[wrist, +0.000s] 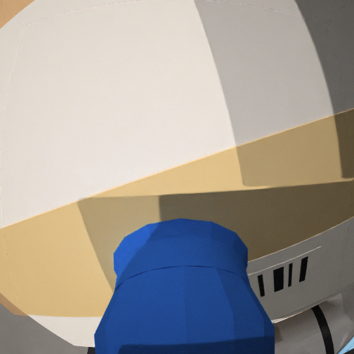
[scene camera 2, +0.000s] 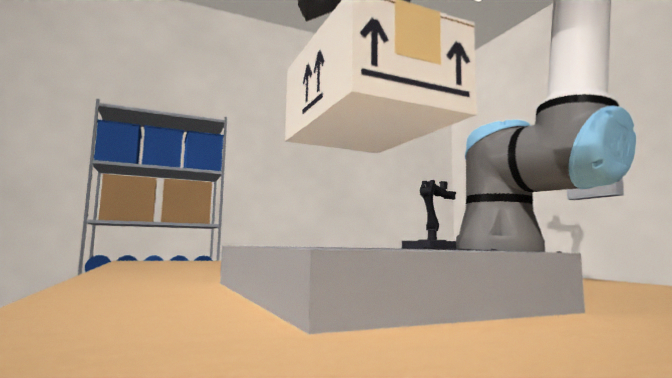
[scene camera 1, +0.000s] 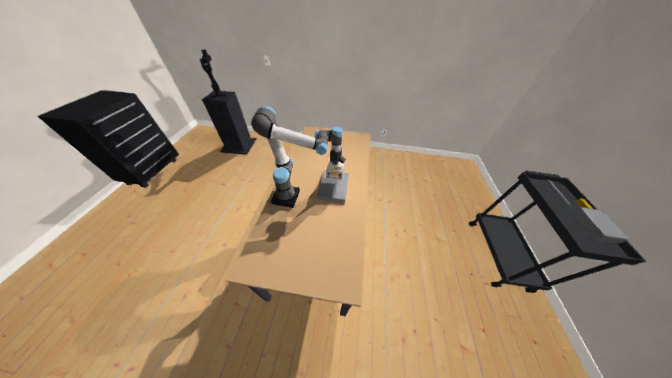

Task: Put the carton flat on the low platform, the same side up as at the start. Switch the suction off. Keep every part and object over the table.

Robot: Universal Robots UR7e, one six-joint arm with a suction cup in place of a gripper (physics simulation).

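Frame: origin at the arm's base, x ahead, y left, z up, level; centimetres.
Seen in the pictures: hand, its tool point: (scene camera 1: 335, 164); arm's base, origin of its link: (scene camera 2: 498, 250) (scene camera 1: 285, 193).
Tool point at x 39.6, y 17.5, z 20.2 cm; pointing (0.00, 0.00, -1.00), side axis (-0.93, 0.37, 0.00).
Pixels of each thing's top centre, then the offset from my tool point to it. Level surfaces: height alone.
- white carton, centre of its top: (scene camera 2: 369, 48) (scene camera 1: 336, 163) dz +1.3, dx +0.4, dy -0.1 cm
- low grey platform, centre of its top: (scene camera 2: 361, 248) (scene camera 1: 333, 183) dz -20.2, dx -0.3, dy -2.4 cm
- table, height of its surface: dz -25.0 cm
The white carton (scene camera 1: 334, 173) (scene camera 2: 327, 82) (wrist: 110, 100) with tan tape hangs from my gripper (scene camera 1: 336, 161) (wrist: 181, 222), whose blue suction cup meets its top in the wrist view. The suction holds the carton. Its printed arrows point up and it looks about level. The low grey platform (scene camera 1: 332, 188) (scene camera 2: 440, 290) lies on the table. In scene camera 2, wall shows between the carton's underside and the platform's top, so they are apart. In scene camera 1 the carton appears over the platform's far part. The platform does not show clearly in the wrist view.
The arm's base (scene camera 1: 285, 196) (scene camera 2: 500, 230) stands on the table (scene camera 1: 310, 260) (scene camera 2: 150, 320), beside the platform. Away from the table are a drawer cabinet (scene camera 1: 117, 135), a black pedestal (scene camera 1: 227, 120) with a small arm, a cart (scene camera 1: 565, 225) and a shelf rack (scene camera 2: 155, 168).
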